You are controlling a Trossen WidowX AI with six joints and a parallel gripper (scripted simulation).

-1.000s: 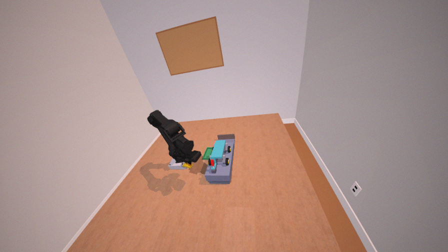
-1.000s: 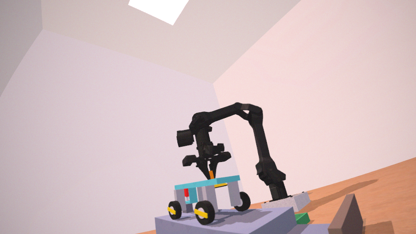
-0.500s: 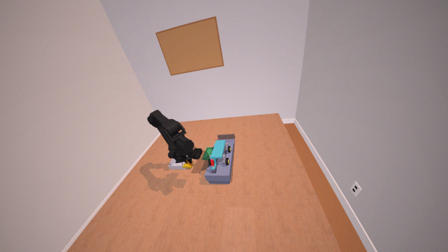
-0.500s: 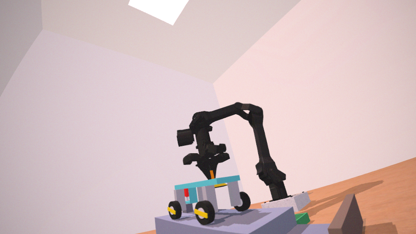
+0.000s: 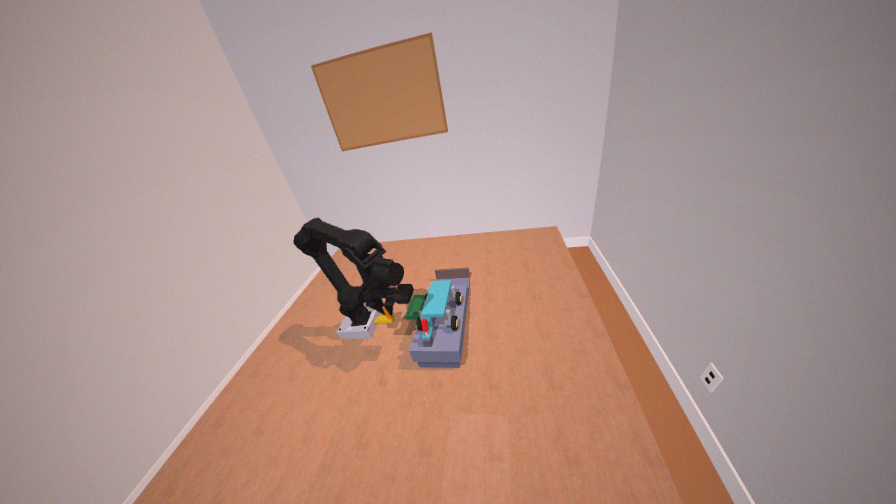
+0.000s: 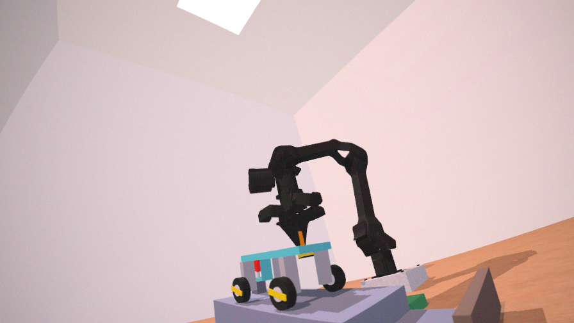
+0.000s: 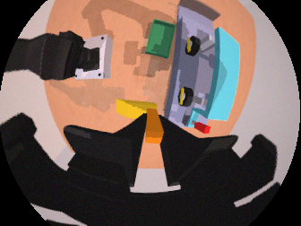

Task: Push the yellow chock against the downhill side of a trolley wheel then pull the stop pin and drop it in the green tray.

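My gripper tip is 11 cm short of the red-headed stop pin, 4 cm to the left of it and 4 cm above it. Round my gripper tip: trolley: 14 cm ahead, 7 cm to the left, 6 cm below; yellow chock: 2 cm behind, 1 cm below; grey ramp: 14 cm ahead, 8 cm to the left, 12 cm below.
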